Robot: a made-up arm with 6 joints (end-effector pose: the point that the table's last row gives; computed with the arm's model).
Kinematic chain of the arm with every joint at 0, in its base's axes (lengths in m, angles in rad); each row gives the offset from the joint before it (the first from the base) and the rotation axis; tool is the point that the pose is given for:
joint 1: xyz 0 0 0.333 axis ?
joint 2: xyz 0 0 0 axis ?
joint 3: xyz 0 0 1.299 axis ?
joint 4: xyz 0 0 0 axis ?
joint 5: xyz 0.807 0 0 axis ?
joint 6: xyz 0 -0.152 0 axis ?
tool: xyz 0 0 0
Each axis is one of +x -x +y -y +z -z.
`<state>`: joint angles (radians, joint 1 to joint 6).
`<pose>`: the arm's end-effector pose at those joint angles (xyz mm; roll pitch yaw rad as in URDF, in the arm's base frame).
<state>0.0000 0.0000 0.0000 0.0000 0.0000 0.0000</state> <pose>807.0 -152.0 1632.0 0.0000 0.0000 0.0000</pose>
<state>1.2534 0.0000 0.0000 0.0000 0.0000 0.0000</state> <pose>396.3 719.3 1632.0 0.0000 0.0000 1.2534</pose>
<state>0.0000 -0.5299 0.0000 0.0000 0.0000 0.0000</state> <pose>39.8 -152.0 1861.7 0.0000 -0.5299 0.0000</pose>
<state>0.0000 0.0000 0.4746 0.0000 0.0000 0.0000</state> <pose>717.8 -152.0 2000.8 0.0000 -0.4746 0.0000</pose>
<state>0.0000 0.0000 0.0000 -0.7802 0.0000 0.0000</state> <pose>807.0 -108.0 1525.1 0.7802 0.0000 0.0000</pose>
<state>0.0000 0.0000 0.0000 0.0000 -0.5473 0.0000</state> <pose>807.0 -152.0 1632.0 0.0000 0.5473 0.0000</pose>
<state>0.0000 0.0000 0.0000 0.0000 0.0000 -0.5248</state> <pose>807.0 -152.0 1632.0 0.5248 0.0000 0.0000</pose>
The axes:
joint 1: +z
joint 2: +y
joint 3: -y
joint 4: -x
joint 5: -y
joint 6: -x

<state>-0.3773 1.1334 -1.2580 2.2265 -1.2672 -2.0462</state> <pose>655.6 -160.1 244.9 -1.9378 0.6809 -1.7170</pose>
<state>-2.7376 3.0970 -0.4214 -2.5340 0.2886 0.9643</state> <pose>656.4 144.9 -587.1 -1.6667 -0.6065 0.6031</pose>
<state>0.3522 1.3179 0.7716 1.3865 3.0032 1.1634</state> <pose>1910.2 672.4 366.4 -2.8332 -0.5659 -2.9508</pose>
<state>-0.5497 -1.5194 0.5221 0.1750 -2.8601 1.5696</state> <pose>-1516.5 753.6 1107.0 -1.4534 0.8214 -0.6208</pose>
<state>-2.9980 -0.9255 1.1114 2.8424 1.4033 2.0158</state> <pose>1446.5 62.4 1815.0 0.9635 -0.6094 -2.6357</pose>
